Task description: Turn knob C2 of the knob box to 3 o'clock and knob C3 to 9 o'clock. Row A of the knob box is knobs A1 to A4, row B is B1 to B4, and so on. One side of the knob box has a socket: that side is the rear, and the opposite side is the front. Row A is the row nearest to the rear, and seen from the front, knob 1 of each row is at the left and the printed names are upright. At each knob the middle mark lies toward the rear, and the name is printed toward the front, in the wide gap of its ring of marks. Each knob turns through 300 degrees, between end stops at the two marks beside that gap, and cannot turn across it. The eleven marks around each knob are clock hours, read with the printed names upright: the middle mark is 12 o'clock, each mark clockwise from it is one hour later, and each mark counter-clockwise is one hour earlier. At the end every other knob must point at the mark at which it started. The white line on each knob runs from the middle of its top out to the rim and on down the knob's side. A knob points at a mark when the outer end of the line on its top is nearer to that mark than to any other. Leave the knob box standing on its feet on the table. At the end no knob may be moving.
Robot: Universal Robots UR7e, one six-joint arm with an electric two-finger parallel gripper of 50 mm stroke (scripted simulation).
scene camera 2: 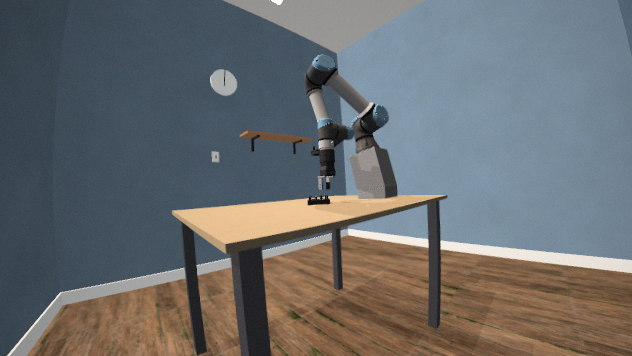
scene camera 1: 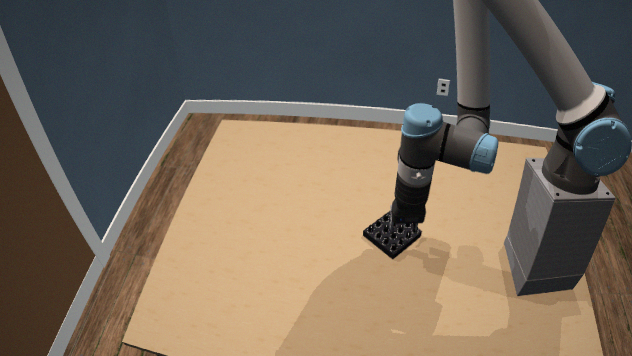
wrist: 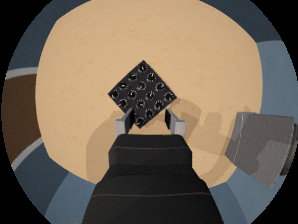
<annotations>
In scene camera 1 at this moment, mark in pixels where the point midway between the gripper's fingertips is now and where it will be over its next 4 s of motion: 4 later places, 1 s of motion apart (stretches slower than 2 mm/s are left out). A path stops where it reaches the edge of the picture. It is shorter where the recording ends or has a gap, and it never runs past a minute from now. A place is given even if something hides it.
The gripper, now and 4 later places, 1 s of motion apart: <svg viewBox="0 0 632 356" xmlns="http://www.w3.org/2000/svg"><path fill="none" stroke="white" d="M403 226L388 213L387 215L386 224L386 226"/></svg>
</annotations>
